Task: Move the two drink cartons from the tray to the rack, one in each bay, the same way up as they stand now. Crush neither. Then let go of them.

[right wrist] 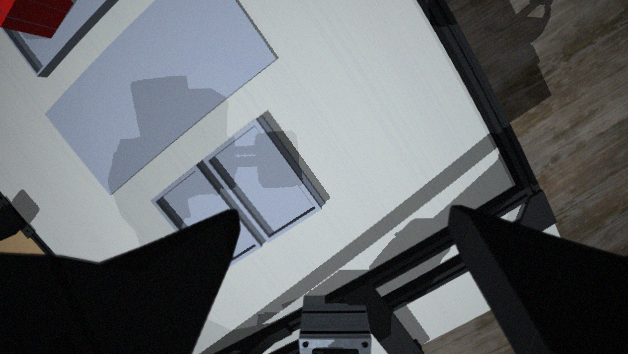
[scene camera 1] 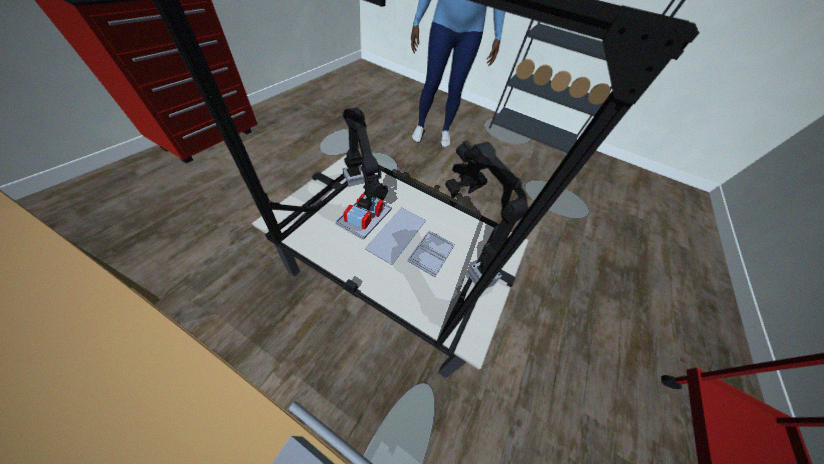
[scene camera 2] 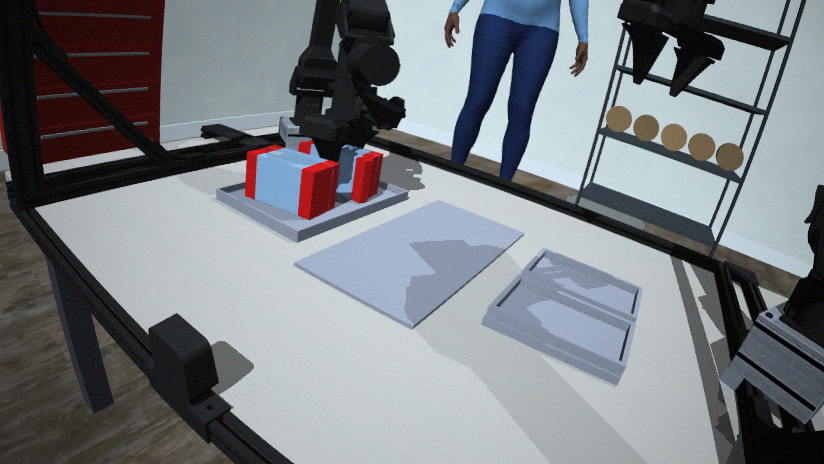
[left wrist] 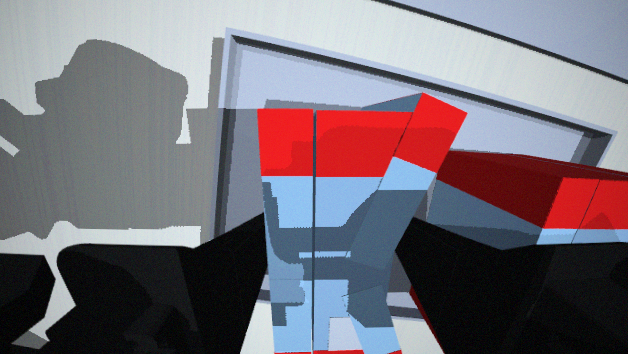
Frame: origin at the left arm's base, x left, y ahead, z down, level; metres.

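Where they show: left gripper, between the fingertips: (scene camera 1: 370,206) (scene camera 2: 340,174) (left wrist: 331,216); right gripper, between the fingertips: (right wrist: 343,218) (scene camera 1: 460,195) (scene camera 2: 655,90); left arm's base, origin of its link: (scene camera 1: 353,171); right arm's base, origin of its link: (scene camera 2: 813,330).
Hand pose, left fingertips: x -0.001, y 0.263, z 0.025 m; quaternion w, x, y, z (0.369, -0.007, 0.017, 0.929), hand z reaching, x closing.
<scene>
Things, the pixels of their top centre, and the offset from my left fingertips. Level surfaces: height alone.
- grey tray, centre of its top: (left wrist: 405,219) (scene camera 2: 317,189) (scene camera 1: 364,214) dz +0.015, dx -0.045, dy +0.028 m
- far carton, centre of its top: (left wrist: 352,278) (scene camera 2: 341,148) (scene camera 1: 369,200) dz -0.043, dx -0.005, dy -0.001 m
- empty two-bay rack, centre of its top: (scene camera 2: 578,296) (right wrist: 232,205) (scene camera 1: 432,250) dz +0.011, dx +0.173, dy +0.375 m
- flat grey mat, height of its surface: dz +0.027 m
Two drink cartons, light blue with red ends, stand in the grey tray (scene camera 1: 352,228) (scene camera 2: 318,226) (left wrist: 277,81) at the table's back left. The near carton (scene camera 1: 356,214) (scene camera 2: 290,184) stands free. My left gripper (scene camera 1: 366,202) (left wrist: 331,216) is open, with a finger on each side of the far carton (scene camera 2: 361,172) (left wrist: 341,168), whose right side looks bent inward in the left wrist view. The empty two-bay rack (scene camera 1: 424,269) (scene camera 2: 553,347) (right wrist: 293,163) lies to the right. My right gripper (scene camera 1: 463,181) (right wrist: 343,218) is open and empty, high above the table's back right.
A flat grey mat (scene camera 1: 396,232) (scene camera 2: 364,258) (right wrist: 190,35) lies between the tray and the rack. A person (scene camera 1: 456,69) (scene camera 2: 511,92) stands behind the table. A shelf unit (scene camera 1: 544,131) stands at the back right. Black frame posts (scene camera 1: 226,124) rise around the table.
</scene>
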